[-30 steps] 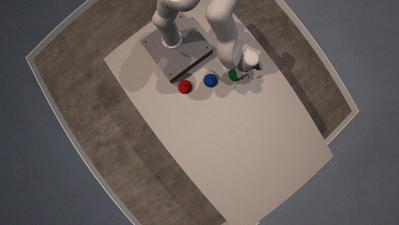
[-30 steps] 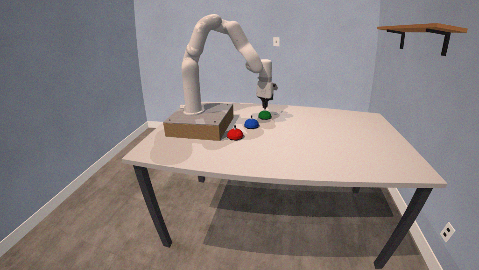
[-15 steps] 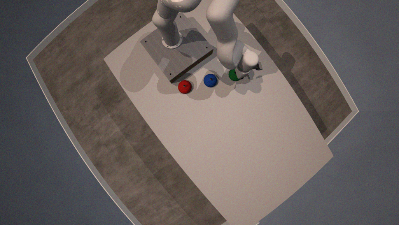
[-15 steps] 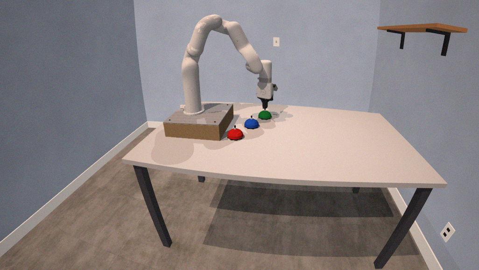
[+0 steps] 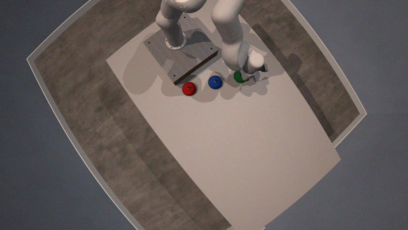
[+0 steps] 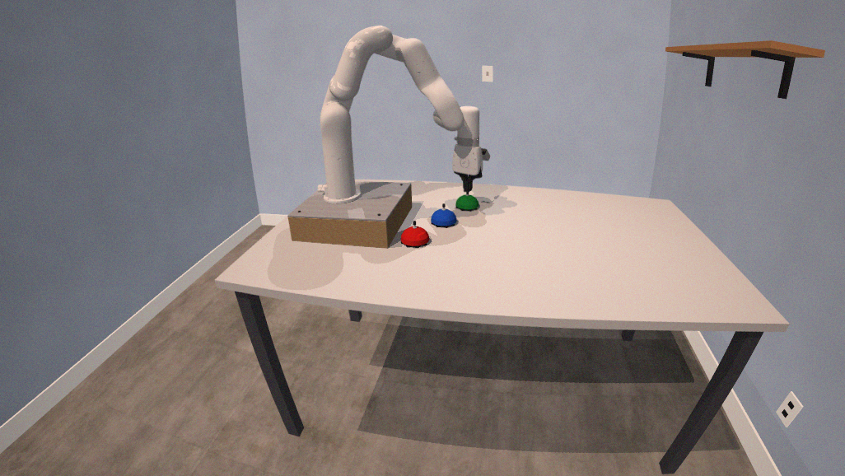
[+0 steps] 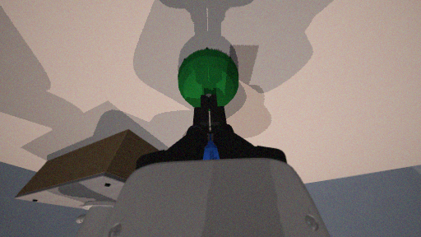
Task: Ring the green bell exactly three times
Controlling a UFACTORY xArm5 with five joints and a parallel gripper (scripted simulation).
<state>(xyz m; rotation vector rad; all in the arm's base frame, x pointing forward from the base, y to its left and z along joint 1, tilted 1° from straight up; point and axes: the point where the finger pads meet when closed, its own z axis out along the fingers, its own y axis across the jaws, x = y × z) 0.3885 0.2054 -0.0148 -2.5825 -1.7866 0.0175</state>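
Right now the green bell is 4 cm below my hand. Also, from my hand: blue bell: 6 cm behind, 15 cm to the right, 4 cm below; then red bell: 12 cm behind, 31 cm to the right, 4 cm below.
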